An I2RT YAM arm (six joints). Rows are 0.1 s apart.
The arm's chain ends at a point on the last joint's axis. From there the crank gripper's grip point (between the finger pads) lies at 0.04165 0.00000 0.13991 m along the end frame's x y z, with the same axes.
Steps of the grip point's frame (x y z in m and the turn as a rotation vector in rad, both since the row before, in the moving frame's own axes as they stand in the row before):
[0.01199 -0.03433 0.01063 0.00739 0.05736 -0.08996]
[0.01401 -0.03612 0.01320 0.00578 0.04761 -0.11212]
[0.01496 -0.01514 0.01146 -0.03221 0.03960 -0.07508]
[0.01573 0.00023 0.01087 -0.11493 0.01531 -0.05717]
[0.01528 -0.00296 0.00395 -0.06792 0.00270 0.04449]
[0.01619 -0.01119 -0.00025 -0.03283 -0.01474 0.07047]
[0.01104 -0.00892 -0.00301 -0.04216 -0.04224 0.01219]
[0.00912 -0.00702 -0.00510 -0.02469 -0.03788 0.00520]
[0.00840 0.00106 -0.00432 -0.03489 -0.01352 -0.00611]
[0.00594 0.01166 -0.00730 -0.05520 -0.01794 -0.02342]
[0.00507 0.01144 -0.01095 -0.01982 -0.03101 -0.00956]
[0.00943 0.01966 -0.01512 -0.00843 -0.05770 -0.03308]
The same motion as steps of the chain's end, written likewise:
[0.00426 -0.02921 0.01326 0.00739 0.05736 -0.08996]
[0.00772 -0.03029 0.01535 0.00578 0.04761 -0.11212]
[0.00941 -0.01628 0.01324 -0.03221 0.03960 -0.07508]
[0.01321 -0.01333 0.01231 -0.11493 0.01531 -0.05717]
[0.01516 -0.01431 0.00445 -0.06792 0.00270 0.04449]
[0.01852 -0.01865 -0.00072 -0.03283 -0.01474 0.07047]
[0.01702 -0.01532 -0.00451 -0.04216 -0.04224 0.01219]
[0.01446 -0.01070 -0.00653 -0.02469 -0.03788 0.00520]
[0.01028 -0.00358 -0.00479 -0.03489 -0.01352 -0.00611]
[0.00838 0.00487 -0.00784 -0.05520 -0.01794 -0.02342]
[0.00942 0.00903 -0.01215 -0.01982 -0.03101 -0.00956]
[0.01757 0.01971 -0.01729 -0.00843 -0.05770 -0.03308]

